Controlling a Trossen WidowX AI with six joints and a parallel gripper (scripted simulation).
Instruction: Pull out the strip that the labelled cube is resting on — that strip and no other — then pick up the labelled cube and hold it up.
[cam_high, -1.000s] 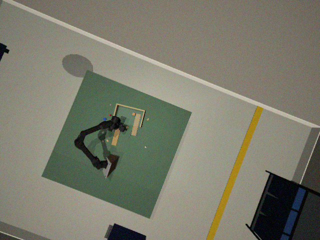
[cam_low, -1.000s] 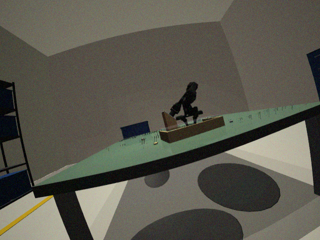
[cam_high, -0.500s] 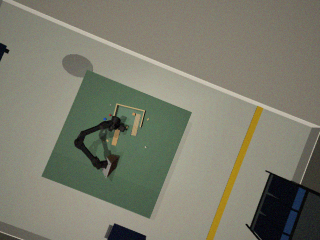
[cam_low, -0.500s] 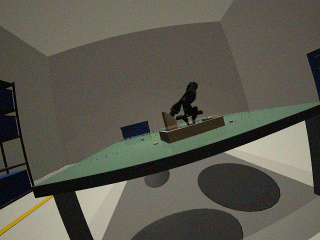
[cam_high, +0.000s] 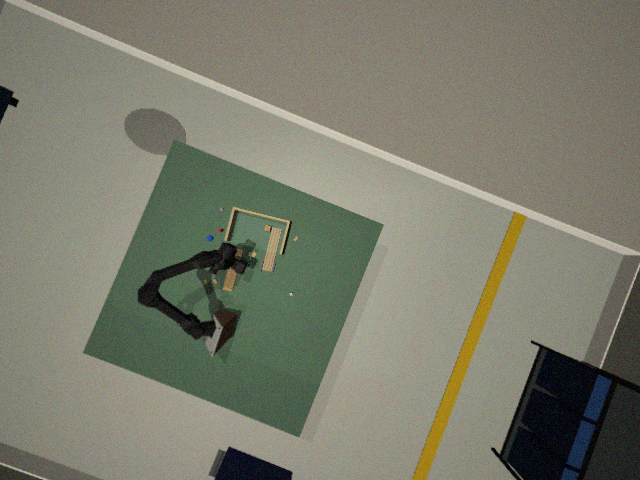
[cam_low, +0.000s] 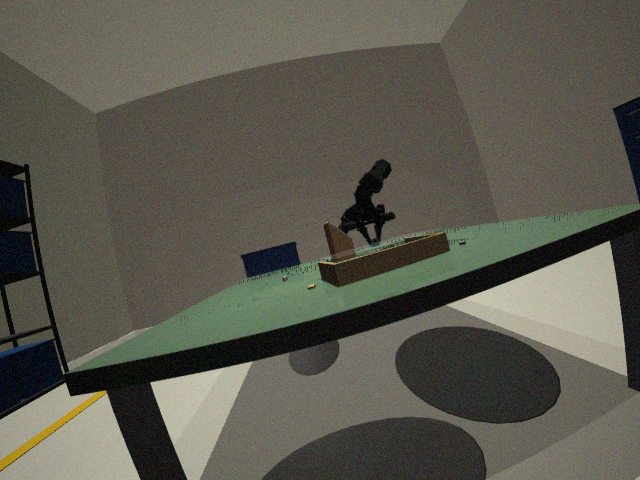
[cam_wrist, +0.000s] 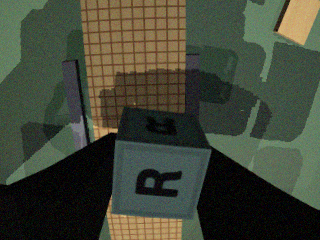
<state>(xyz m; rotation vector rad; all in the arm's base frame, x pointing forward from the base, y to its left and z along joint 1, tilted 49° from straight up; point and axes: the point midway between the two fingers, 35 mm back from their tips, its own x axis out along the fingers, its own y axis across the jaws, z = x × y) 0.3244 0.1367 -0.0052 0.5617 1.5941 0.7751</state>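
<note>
My gripper tip is now 60 mm past the tan gridded strip and 50 mm above it. The rest, counted from my gripper tip: red ball 160 mm to the left, 110 mm ahead, 40 mm below; then blue ball 190 mm to the left, 50 mm below, 40 mm ahead; then pale blue cube marked r 10 mm above.
</note>
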